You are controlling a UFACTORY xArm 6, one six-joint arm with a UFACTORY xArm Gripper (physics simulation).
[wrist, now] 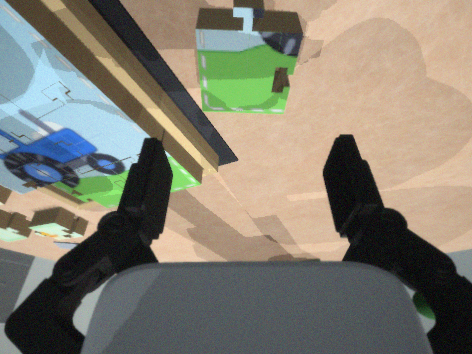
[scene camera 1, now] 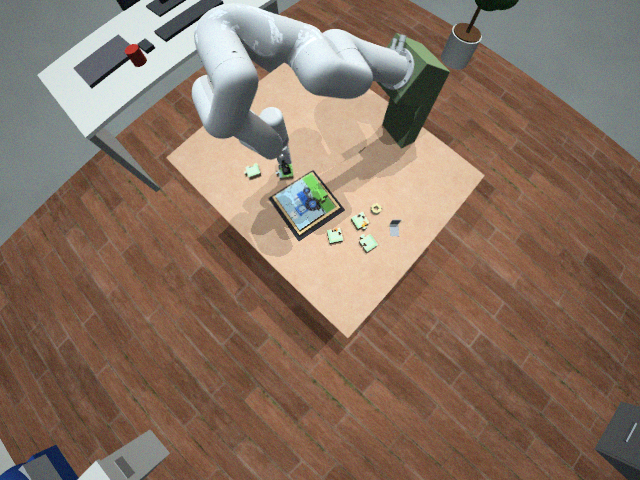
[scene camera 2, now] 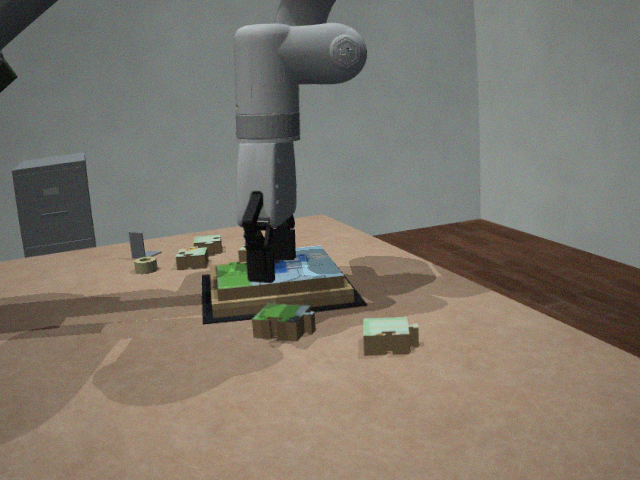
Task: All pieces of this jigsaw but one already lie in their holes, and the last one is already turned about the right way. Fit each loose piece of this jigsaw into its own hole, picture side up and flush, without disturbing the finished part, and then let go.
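Frame: origin at the arm's base, x right, y up, z back, level; metres.
Where they show: gripper, fingertip midpoint: (wrist: 247, 154) (scene camera 1: 285, 163) (scene camera 2: 273, 269); arm's base at its link origin: (scene camera 1: 396, 68).
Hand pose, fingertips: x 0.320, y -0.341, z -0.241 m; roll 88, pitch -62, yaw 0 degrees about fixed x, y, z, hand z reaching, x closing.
Things, the pixels of their top centre, and the offset from my fingertips.
- loose piece at its top centre: (wrist: 246, 69) (scene camera 2: 285, 312) (scene camera 1: 284, 170) dx +0.011, dy -0.056, dz -0.005 m
- tray at its top centre: (wrist: 58, 139) (scene camera 2: 274, 276) (scene camera 1: 305, 202) dx -0.118, dy -0.059, dz -0.113 m
- pale green piece at its top centre: (scene camera 2: 390, 325) (scene camera 1: 251, 170) dx +0.146, dy -0.056, dz -0.040 m
- small ring at its top centre: (scene camera 2: 145, 259) (scene camera 1: 376, 208) dx -0.395, dy -0.060, dz -0.057 m
The loose piece (scene camera 1: 288, 176) (scene camera 2: 279, 312) (wrist: 240, 82), green with light blue and a dark wheel part, lies picture side up on the table beside the tray (scene camera 2: 289, 302) (wrist: 145, 100). The finished part of the jigsaw (scene camera 1: 292, 198) (scene camera 2: 310, 269) (wrist: 45, 100), with a blue tractor, lies in the tray. My gripper (scene camera 1: 285, 167) (scene camera 2: 273, 268) (wrist: 247, 154) is open, with nothing between its fingers. It is above the table by the tray's edge, and the piece lies beyond the fingertips in the wrist view. The empty hole cannot be made out clearly.
A pale green piece (scene camera 1: 252, 171) (scene camera 2: 386, 333) lies near the loose one. Several more, such as one piece (scene camera 1: 360, 221) (scene camera 2: 191, 258), lie across the tray, with a small ring (scene camera 1: 372, 210) and a grey bracket (scene camera 1: 394, 230) (scene camera 2: 136, 245). A green pedestal (scene camera 1: 413, 108) carries the arm.
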